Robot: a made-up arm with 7 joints. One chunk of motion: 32 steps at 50 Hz.
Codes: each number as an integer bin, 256 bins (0 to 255) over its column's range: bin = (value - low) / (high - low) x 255, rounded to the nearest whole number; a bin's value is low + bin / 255 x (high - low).
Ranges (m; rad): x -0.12..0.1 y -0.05..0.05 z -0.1..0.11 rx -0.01..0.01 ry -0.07..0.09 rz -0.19..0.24
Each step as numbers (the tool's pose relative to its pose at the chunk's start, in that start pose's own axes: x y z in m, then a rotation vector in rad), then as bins.
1 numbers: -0.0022 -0.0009 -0.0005 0.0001 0.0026 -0.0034
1 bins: 137 125 121 129 116 111
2 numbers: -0.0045 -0.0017 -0.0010 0.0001 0.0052 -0.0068
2 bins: 134 123 120 129 120 109
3 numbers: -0.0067 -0.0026 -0.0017 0.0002 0.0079 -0.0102
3 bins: 131 121 119 130 124 107
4 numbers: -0.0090 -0.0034 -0.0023 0.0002 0.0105 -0.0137
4 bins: 129 119 119 130 128 105
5 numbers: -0.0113 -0.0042 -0.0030 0.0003 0.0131 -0.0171
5 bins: 126 117 118 131 132 103
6 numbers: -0.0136 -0.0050 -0.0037 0.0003 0.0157 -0.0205
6 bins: 123 115 117 131 137 101
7 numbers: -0.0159 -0.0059 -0.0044 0.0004 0.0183 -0.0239
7 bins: 121 112 116 133 141 99
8 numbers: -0.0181 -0.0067 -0.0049 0.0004 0.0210 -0.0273
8 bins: 118 110 115 133 145 96
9 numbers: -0.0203 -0.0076 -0.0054 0.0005 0.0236 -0.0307
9 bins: 116 108 115 134 149 94
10 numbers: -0.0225 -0.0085 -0.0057 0.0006 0.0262 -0.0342
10 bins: 113 106 115 135 153 92
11 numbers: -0.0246 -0.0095 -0.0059 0.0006 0.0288 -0.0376
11 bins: 111 103 114 135 157 90
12 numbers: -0.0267 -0.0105 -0.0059 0.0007 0.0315 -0.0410
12 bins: 108 101 114 136 162 88
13 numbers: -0.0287 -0.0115 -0.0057 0.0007 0.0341 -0.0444
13 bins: 106 98 115 136 166 86
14 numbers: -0.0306 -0.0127 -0.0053 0.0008 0.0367 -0.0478
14 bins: 104 95 115 138 170 84
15 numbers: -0.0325 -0.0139 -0.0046 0.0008 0.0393 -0.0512
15 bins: 101 92 116 138 174 82
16 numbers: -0.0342 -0.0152 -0.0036 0.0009 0.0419 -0.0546
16 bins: 99 89 117 139 178 80
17 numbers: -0.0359 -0.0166 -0.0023 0.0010 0.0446 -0.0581
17 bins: 97 85 119 140 183 78
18 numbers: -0.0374 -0.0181 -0.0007 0.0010 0.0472 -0.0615
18 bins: 96 81 121 140 187 76
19 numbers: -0.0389 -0.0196 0.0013 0.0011 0.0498 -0.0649
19 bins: 94 78 123 142 191 74
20 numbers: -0.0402 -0.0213 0.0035 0.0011 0.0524 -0.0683
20 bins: 92 73 126 142 195 72
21 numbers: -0.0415 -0.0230 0.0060 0.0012 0.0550 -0.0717
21 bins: 91 69 129 143 199 70
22 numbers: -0.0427 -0.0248 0.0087 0.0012 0.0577 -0.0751
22 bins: 90 64 132 143 204 68
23 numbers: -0.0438 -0.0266 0.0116 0.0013 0.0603 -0.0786
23 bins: 88 60 136 144 208 66
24 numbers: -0.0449 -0.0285 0.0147 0.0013 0.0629 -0.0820
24 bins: 87 55 139 144 212 64
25 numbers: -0.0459 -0.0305 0.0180 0.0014 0.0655 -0.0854
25 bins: 86 50 143 145 216 62
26 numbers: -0.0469 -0.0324 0.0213 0.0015 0.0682 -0.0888
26 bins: 85 45 147 147 220 60
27 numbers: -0.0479 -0.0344 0.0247 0.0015 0.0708 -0.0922
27 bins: 84 40 151 147 224 58
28 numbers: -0.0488 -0.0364 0.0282 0.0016 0.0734 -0.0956
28 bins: 83 35 156 148 229 56
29 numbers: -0.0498 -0.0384 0.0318 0.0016 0.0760 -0.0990
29 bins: 81 30 160 148 233 54
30 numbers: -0.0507 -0.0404 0.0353 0.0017 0.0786 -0.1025
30 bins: 80 24 164 149 237 52
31 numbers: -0.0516 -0.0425 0.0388 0.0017 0.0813 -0.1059
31 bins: 79 19 169 149 241 50
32 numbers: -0.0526 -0.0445 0.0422 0.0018 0.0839 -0.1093
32 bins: 78 14 173 150 245 48
